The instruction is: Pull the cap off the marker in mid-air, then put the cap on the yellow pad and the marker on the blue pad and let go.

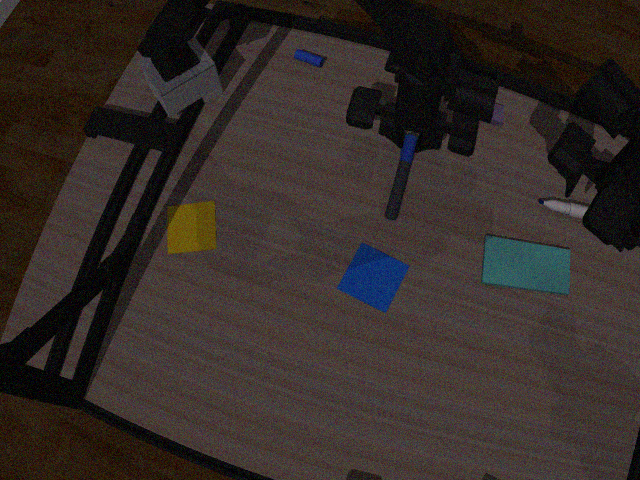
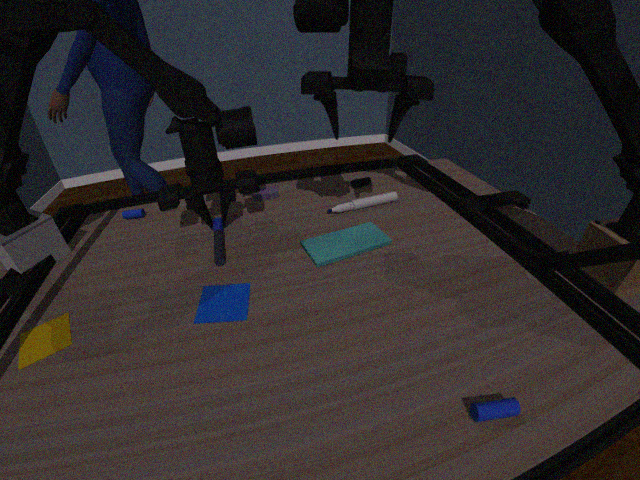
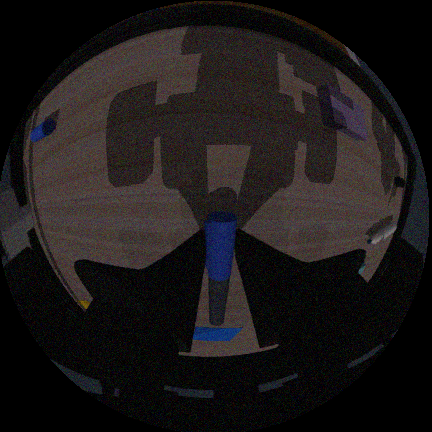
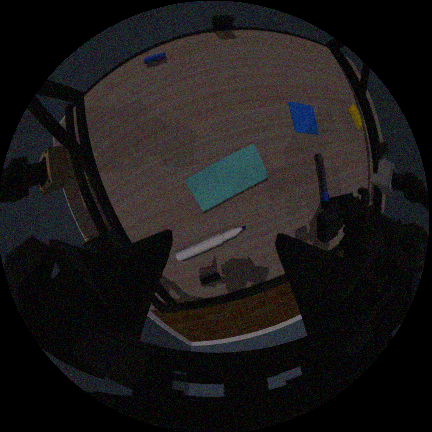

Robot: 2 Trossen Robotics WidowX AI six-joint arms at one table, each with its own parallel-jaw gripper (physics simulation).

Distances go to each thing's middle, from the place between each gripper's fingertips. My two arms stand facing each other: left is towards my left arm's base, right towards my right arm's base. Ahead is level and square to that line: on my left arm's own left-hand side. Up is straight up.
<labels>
My left hand is 200 mm past the blue pad [image 1: 373,277] and 80 mm to the left of it. From my left hand the other things lie so: teal block [image 1: 508,263] (260 mm to the right, 40 mm behind); then yellow pad [image 1: 190,227] (300 mm behind, 180 mm to the left).
My right hand is 180 mm above the teal block, 30 mm past it and 20 mm to the right of it. Round my right hand: blue pad (200 mm to the left, 180 mm below, 180 mm behind); then yellow pad (460 mm to the left, 290 mm behind, 180 mm below).
</labels>
